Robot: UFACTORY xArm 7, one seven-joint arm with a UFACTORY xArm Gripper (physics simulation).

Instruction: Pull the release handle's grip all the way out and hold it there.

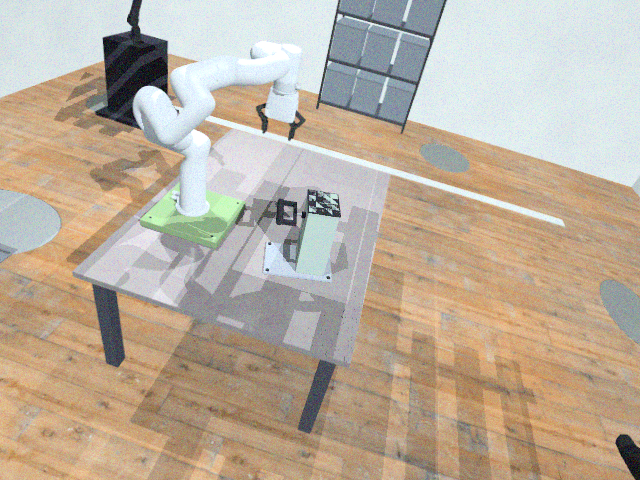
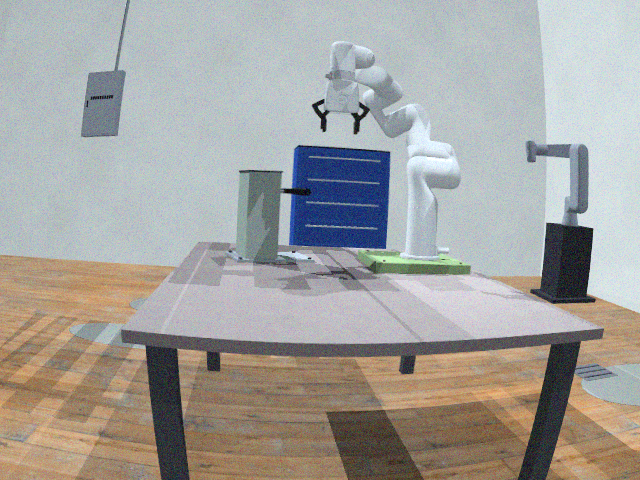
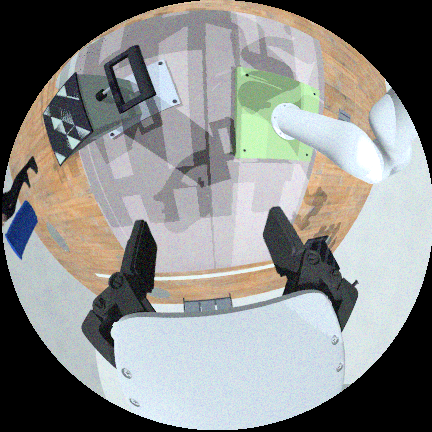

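You'd find my gripper [image 2: 339, 132] here, and it's visible in image 1 [image 1: 277, 136] and image 3 [image 3: 208, 227] too. There's also a base plate [image 1: 280, 259], and I can see that one in image 3 [image 3: 166, 96] as well.
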